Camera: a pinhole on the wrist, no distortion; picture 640 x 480 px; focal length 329.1 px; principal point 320.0 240.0 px. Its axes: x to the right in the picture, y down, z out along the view. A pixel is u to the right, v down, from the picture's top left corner.
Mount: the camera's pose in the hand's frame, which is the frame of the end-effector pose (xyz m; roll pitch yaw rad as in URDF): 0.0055 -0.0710 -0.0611 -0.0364 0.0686 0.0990
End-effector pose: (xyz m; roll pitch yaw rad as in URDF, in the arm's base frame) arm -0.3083 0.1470 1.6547 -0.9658 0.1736 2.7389
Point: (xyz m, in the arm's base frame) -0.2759 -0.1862 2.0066
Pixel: 138 227
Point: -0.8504 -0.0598 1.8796
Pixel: 507 240
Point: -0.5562 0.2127 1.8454
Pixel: 583 59
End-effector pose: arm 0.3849 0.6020 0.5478 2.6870 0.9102 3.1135
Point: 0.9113 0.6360 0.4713
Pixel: 106 186
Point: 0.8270 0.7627 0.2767
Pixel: 264 232
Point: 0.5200 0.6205 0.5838
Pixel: 39 381
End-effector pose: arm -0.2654 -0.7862 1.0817 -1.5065 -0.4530 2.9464
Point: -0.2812 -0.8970 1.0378
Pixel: 262 452
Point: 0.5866 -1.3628 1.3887
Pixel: outside the picture
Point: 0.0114 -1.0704 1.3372
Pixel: outside the picture
